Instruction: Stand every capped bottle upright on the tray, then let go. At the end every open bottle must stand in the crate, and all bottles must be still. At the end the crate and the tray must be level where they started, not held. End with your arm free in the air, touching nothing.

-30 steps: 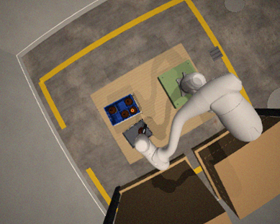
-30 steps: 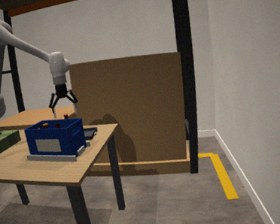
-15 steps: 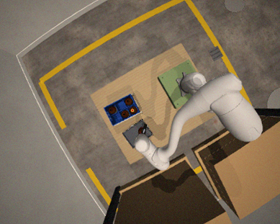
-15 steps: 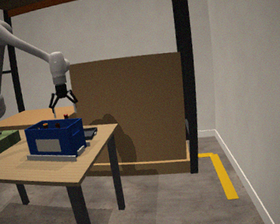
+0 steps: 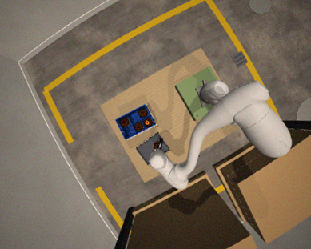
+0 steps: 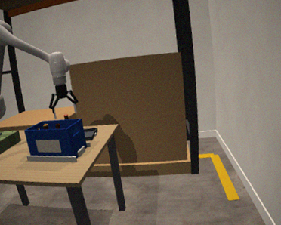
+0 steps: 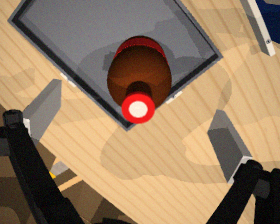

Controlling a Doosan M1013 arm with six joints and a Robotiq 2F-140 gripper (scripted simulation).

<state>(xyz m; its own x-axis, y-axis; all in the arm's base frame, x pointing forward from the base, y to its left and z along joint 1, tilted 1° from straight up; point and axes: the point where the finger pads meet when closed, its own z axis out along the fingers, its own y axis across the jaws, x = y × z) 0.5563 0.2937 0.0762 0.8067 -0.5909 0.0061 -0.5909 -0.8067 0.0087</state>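
Now: hand 23 cm to the left of the brown capped bottle, 8 cm above it and 2 cm short of it. Round my hand: grey tray 15 cm below, 5 cm ahead, 1 cm to the left; blue crate 26 cm to the right, 11 cm ahead, 8 cm below; uncapped bottle 29 cm to the right, 20 cm ahead, 8 cm below.
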